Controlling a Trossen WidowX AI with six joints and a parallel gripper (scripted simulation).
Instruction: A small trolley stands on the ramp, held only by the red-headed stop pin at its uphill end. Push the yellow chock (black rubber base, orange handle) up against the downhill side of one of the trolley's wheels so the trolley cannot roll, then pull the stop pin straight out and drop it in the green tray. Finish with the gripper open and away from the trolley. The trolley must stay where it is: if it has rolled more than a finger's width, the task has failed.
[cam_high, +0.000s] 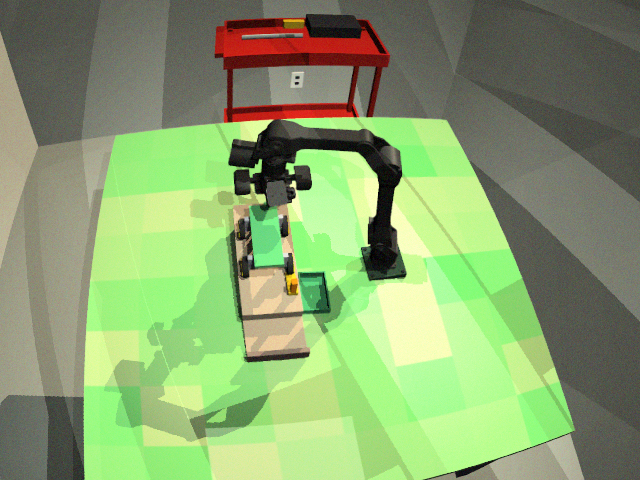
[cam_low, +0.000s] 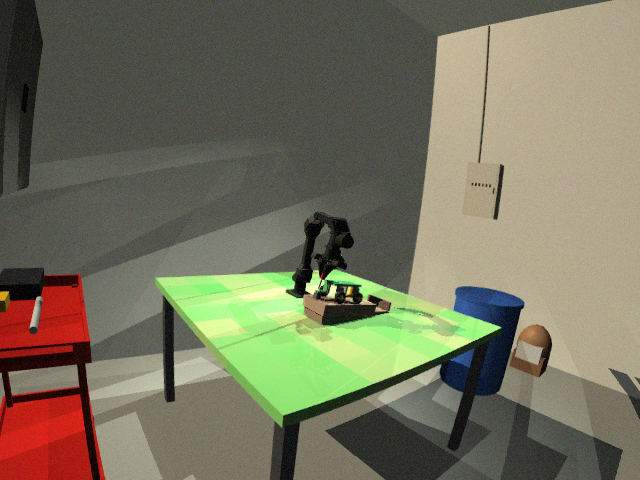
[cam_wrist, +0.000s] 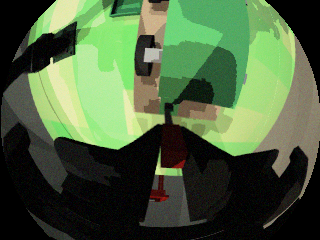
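The green tray is 100 mm behind my gripper tip, 190 mm to the left of it and 180 mm below it. From my gripper tip the other things lie so: trolley (20 mm ahead, 110 mm to the left, 60 mm below); brown ramp (20 mm ahead, 110 mm to the left, 120 mm below); red-headed stop pin (right at my gripper tip).
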